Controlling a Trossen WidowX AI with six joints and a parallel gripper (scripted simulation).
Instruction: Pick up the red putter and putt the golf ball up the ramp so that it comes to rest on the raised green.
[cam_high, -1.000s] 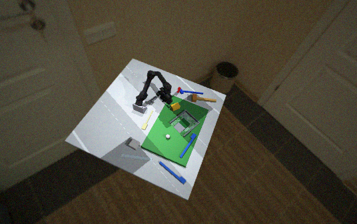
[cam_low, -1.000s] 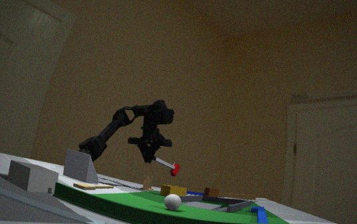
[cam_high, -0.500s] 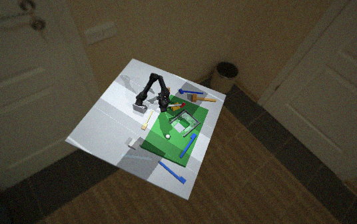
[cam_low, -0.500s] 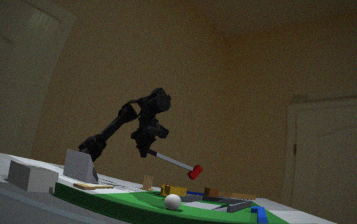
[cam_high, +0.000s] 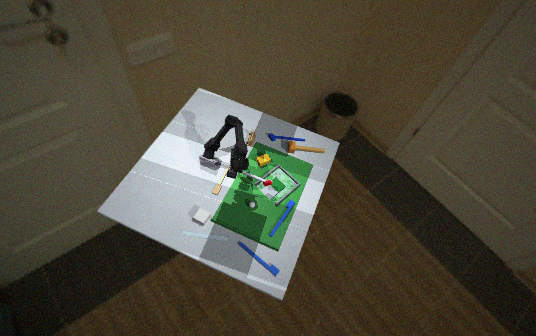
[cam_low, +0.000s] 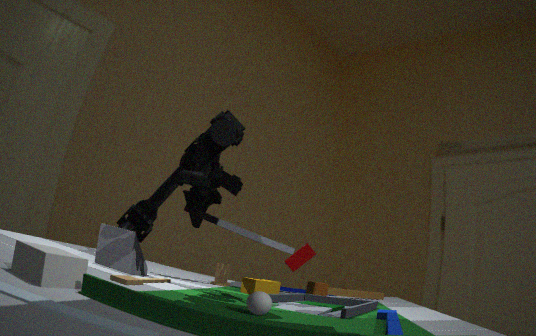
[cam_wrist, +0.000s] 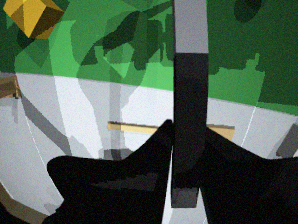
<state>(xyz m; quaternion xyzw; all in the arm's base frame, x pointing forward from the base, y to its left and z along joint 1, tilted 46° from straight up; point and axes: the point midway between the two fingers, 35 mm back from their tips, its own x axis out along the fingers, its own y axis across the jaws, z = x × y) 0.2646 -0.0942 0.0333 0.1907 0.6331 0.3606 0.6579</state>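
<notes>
My gripper tip is now 11 cm short of the red putter and 3 cm to the right of it. The rest, counted from my gripper tip: yellow block: 9 cm ahead, 26 cm to the left, 12 cm below; white golf ball: 19 cm ahead, 10 cm to the right, 12 cm below; green mat: 22 cm ahead, 5 cm to the left, 15 cm below.
</notes>
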